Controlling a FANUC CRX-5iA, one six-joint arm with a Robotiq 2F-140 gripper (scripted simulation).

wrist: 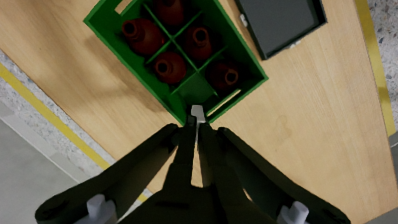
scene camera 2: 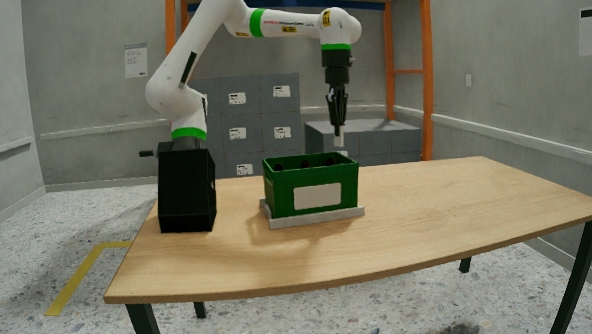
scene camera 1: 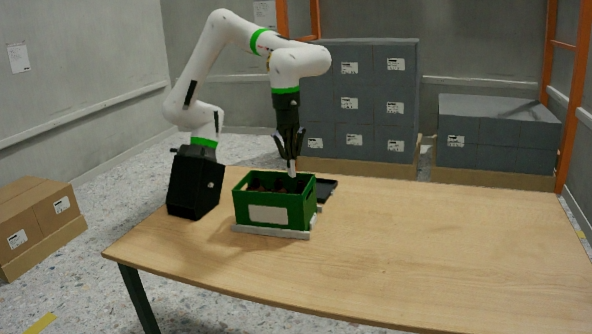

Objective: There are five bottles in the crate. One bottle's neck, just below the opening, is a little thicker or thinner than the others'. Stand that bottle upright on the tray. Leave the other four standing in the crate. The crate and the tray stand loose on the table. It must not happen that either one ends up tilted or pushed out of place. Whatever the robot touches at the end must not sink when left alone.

Labels:
The gripper shows in the wrist view (196, 113), in scene camera 2 and in scene camera 1. The same spot on the gripper: (scene camera 2: 337, 118) is (scene camera 1: 283, 154).

